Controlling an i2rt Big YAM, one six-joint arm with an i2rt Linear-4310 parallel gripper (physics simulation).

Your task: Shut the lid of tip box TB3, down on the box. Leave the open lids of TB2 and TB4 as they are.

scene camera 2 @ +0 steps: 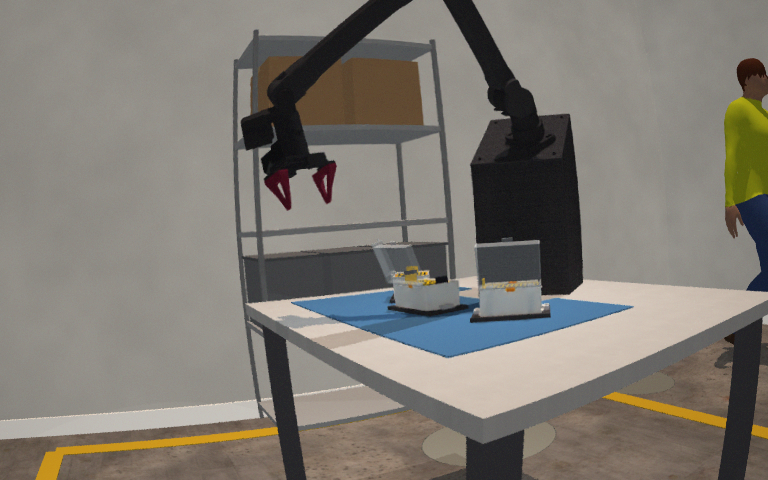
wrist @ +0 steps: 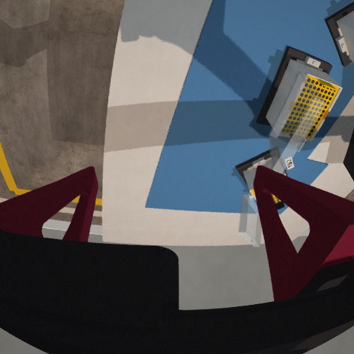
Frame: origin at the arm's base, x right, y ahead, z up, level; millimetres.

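Seen in the pictures: gripper, fingertip midpoint: (scene camera 2: 309,206); arm's base, origin of the base link: (scene camera 2: 531,140).
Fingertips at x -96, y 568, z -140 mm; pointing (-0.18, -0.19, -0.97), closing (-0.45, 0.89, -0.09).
Note:
Offsets run from my fingertips to a thing's top centre. "*": to the spot under its first point. Level surfaces: height alone.
My gripper (scene camera 2: 308,206) (wrist: 175,174) is open and empty, high above and to the left of the tip boxes in the scene view. There, a white box @(dy -356, dx -152, dz -169 mm) (scene camera 2: 509,302) stands at the right with its clear lid (scene camera 2: 508,263) upright. Another white box @(dy -254, dx +45, dz -169 mm) (scene camera 2: 425,298) stands left of it; a tilted clear lid @(* dy -171, dx +6, dz -123 mm) (scene camera 2: 396,261) rises behind, and I cannot tell which box bears it. In the wrist view, a box with a yellow tip rack (wrist: 310,107) is at the upper right. A lower box (wrist: 258,172) is partly behind the right finger, near a label (wrist: 289,163) seemingly reading TB2. I cannot tell which box is TB3.
The boxes stand on a blue mat @(dz -235 mm) (scene camera 2: 453,342) (wrist: 195,165) on the pale table @(dz -238 mm) (scene camera 2: 566,353) (wrist: 130,185). A third box (wrist: 348,32) is cut off at the wrist view's upper right. The black pedestal (scene camera 2: 526,209), a shelf unit (scene camera 2: 445,181) and a person (scene camera 2: 747,152) are beyond the table.

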